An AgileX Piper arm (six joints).
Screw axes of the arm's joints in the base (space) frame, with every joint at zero. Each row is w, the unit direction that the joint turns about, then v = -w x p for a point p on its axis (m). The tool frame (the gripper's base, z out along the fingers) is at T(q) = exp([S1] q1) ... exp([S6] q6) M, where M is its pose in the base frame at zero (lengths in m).
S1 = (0, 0, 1, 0.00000, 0.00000, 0.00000)
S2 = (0, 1, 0, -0.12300, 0.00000, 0.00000)
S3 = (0, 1, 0, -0.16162, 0.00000, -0.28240)
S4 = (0.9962, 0, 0.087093, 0.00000, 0.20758, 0.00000)
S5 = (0, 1, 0, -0.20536, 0.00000, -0.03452)
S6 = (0.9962, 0, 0.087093, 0.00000, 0.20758, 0.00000)
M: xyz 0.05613 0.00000 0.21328 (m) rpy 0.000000 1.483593 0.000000 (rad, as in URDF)
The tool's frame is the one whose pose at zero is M.
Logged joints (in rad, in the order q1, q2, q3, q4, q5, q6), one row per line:
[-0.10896, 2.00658, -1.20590, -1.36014, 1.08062, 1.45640]
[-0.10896, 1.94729, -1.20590, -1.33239, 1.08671, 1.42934]
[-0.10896, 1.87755, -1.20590, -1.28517, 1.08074, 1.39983]
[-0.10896, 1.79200, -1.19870, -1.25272, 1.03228, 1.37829]
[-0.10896, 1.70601, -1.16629, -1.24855, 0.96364, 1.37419]
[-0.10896, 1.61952, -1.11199, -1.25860, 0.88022, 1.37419]
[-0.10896, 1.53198, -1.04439, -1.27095, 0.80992, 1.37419]
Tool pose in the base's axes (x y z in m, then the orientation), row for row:
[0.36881, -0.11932, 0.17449, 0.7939, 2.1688, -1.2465]
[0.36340, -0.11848, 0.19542, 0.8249, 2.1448, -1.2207]
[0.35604, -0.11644, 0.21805, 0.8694, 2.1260, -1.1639]
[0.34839, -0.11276, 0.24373, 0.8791, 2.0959, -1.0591]
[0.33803, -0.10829, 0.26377, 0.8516, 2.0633, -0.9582]
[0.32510, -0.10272, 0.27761, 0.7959, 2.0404, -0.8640]
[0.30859, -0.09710, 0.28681, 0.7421, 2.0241, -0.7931]
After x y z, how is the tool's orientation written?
As a rotation vector, in radians.
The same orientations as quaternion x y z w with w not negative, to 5 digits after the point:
[0.29245, 0.79891, -0.45917, 0.25570]
[0.30555, 0.79446, -0.45216, 0.26650]
[0.32418, 0.79273, -0.43399, 0.27954]
[0.33312, 0.79420, -0.40133, 0.31179]
[0.32857, 0.79608, -0.36970, 0.34875]
[0.31220, 0.80037, -0.33891, 0.38351]
[0.29468, 0.80376, -0.31494, 0.40981]

